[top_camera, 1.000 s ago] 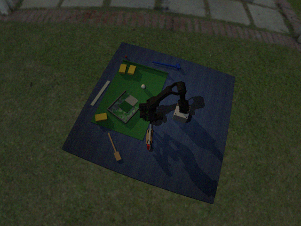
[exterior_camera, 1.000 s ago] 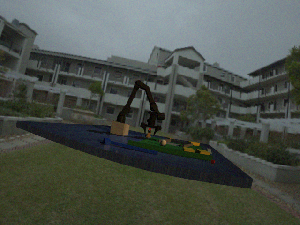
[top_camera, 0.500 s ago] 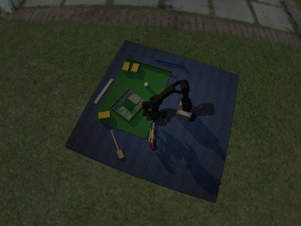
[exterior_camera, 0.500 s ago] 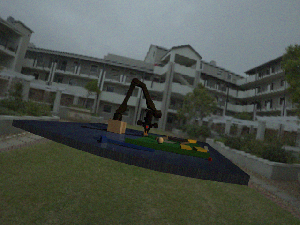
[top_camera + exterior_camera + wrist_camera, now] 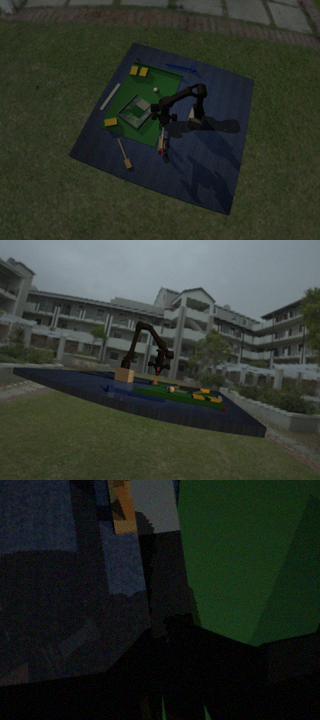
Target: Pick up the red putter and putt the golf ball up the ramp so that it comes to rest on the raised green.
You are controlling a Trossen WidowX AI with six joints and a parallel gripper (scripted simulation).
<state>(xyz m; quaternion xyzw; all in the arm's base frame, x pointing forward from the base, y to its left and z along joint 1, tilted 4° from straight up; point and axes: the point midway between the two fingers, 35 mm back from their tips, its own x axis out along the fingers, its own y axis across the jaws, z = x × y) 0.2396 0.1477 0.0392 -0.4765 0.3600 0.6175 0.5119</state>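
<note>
Now: the red putter 30 mm behind my gripper tip, 110 mm to the left of it and 30 mm above it. Also, from my gripper tip: blue putter: 30 mm ahead, 670 mm to the right, 70 mm below; white golf ball: 170 mm ahead, 320 mm to the right, 60 mm below; green mat: 240 mm ahead, 200 mm to the right, 90 mm below.
</note>
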